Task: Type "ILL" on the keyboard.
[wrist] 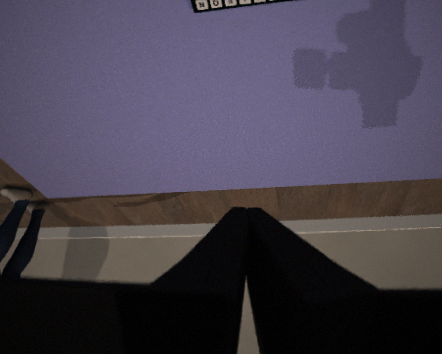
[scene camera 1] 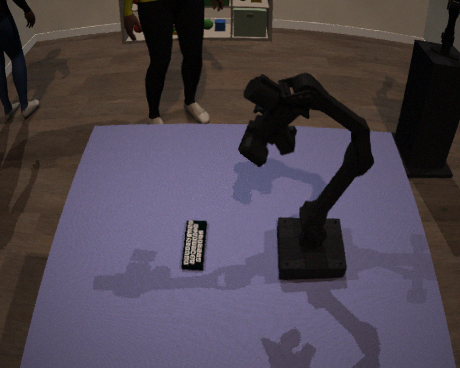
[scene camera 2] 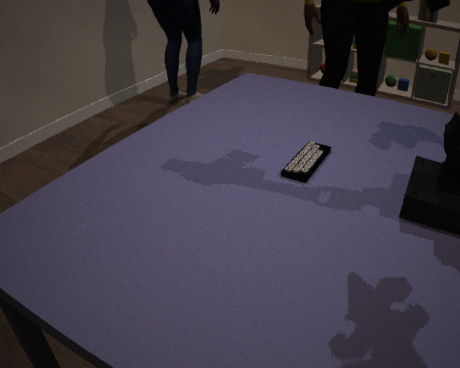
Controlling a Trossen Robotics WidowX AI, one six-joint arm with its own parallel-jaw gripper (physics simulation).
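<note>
A small black keyboard with pale keys lies flat on the purple table, left of the arm's base. In the wrist view, part of the keyboard shows at the top edge, with one row of keys. My gripper is shut and empty, its dark fingertips together. It hangs high above the table, behind and to the right of the keyboard in scene camera 1, and does not touch it. The gripper does not show in scene camera 2. The key letters are too small to read surely.
The arm's black base stands right of the keyboard. Arm shadows lie on the table. People stand beyond the table's far edge, with a shelf unit behind them. A black pedestal stands at the right.
</note>
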